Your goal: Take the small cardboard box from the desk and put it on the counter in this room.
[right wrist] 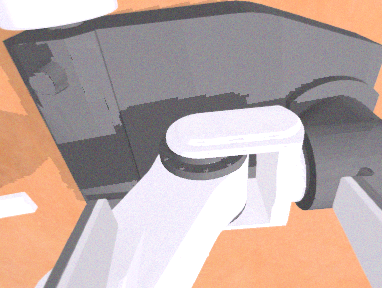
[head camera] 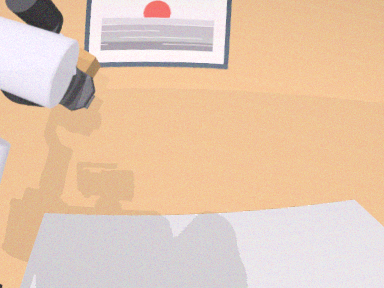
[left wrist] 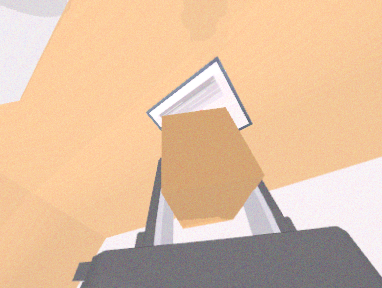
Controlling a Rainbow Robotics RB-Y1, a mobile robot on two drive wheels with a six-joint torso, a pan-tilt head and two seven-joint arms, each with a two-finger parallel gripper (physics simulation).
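Places are measured from the robot's base along level axes (x right, y down, z ahead), in metres.
Pixels of known places: left gripper, fingertip midpoint: [left wrist: 201, 160]; right gripper, fingertip midpoint: [right wrist: 221, 202].
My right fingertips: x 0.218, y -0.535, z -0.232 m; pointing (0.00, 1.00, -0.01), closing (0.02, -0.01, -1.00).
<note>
Ahead of a thing's pixels: the offset from my right fingertips to its top centre. "pt": to the spot under its first point.
The small cardboard box {dx -0.377, dy -0.933, dz +0.638 m} [head camera: 89, 62] [left wrist: 210, 160] is brown. It shows at the upper left in the head camera, partly hidden behind the arm, and large in the middle of the left wrist view. My left gripper [head camera: 85, 80] [left wrist: 201, 160] is shut on it and holds it up off the surface below. My right gripper [right wrist: 221, 202] is open, its two fingers wide apart with no object gripped. A pale flat surface [head camera: 300, 250] [left wrist: 340, 200] shows at the bottom of the head camera; I cannot tell whether it is the counter or the desk.
A blue-framed picture [head camera: 157, 60] [left wrist: 234, 92] with a red disc lies beyond the pale surface, on the wood-coloured surface [head camera: 225, 140]. In the right wrist view, the robot's dark base [right wrist: 180, 60] and white body parts {pt dx -0.119, dy +0.238, dz -0.044 m} [right wrist: 235, 127] stand close beyond the right fingers.
</note>
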